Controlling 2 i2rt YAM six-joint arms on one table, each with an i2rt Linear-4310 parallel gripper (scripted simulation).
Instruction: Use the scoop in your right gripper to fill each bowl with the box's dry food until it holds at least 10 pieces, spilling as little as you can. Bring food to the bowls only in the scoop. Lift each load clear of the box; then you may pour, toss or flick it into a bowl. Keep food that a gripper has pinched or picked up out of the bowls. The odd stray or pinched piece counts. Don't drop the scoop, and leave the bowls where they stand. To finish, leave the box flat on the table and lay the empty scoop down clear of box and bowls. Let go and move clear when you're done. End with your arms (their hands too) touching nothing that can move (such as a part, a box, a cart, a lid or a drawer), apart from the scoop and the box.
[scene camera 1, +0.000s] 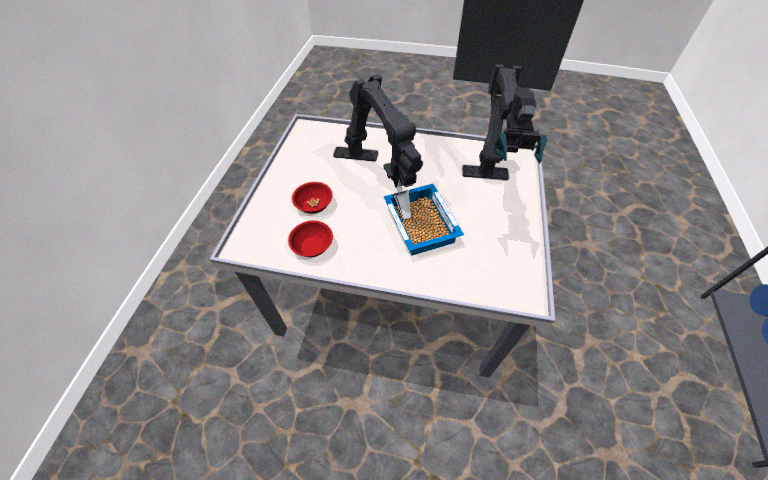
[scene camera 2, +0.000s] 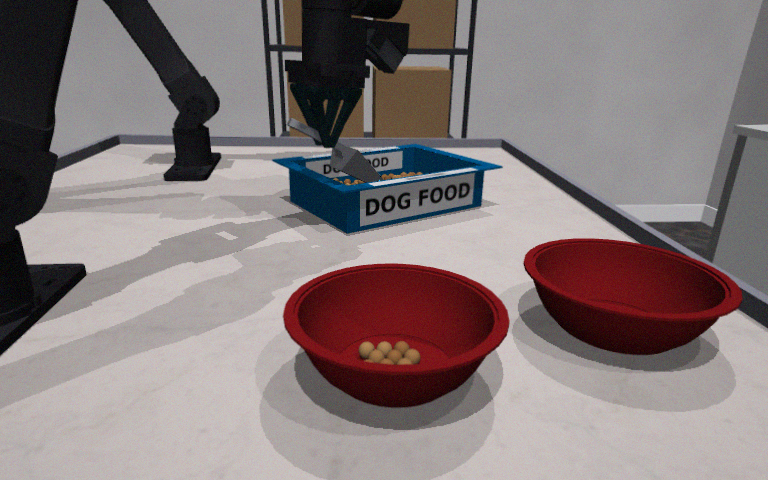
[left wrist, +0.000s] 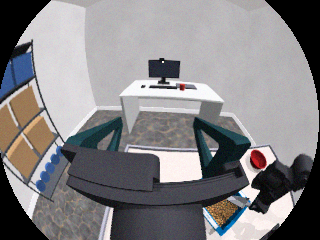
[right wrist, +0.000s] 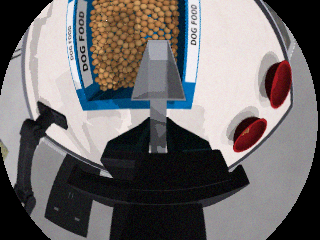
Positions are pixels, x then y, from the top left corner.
Labels:
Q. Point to a red bowl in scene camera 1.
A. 310, 238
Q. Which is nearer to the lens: the grey scoop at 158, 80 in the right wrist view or the red bowl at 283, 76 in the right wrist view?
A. The grey scoop.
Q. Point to a blue dog food box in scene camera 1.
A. At 429, 191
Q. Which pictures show the left gripper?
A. Scene camera 1 and the left wrist view only.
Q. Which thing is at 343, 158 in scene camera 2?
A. A grey scoop.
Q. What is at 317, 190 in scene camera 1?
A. A red bowl.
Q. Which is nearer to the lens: the grey scoop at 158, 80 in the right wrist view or the red bowl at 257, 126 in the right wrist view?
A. The grey scoop.

